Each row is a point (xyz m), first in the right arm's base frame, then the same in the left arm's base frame.
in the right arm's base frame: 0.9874 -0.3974 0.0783
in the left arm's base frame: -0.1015 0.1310 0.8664
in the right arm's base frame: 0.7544 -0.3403 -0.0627
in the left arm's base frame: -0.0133 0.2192 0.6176
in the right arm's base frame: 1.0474 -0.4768 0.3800
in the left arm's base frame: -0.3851 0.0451 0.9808
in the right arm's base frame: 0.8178 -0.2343 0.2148
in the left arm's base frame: -0.2663 0.3165 0.7548
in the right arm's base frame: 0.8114 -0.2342 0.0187
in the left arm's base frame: -0.0765 0.3167 0.7050
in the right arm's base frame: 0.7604 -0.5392 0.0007
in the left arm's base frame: -0.0806 0.0216 0.6109
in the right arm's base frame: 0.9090 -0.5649 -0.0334
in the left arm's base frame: -0.0156 -0.0245 0.7433
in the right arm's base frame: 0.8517 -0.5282 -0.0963
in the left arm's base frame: 0.0344 0.0196 0.6789
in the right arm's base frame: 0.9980 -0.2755 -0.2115
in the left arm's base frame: 0.1876 0.2492 0.8284
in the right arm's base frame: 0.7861 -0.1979 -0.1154
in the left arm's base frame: 0.0499 0.3557 0.6556
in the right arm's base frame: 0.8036 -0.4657 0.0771
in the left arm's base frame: -0.1431 0.0887 0.6795
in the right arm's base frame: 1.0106 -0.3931 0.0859
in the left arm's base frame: -0.1036 0.1321 0.8910
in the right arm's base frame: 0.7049 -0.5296 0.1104
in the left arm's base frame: -0.1994 0.0392 0.5830
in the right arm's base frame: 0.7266 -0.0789 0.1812
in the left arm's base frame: -0.2483 0.4828 0.6801
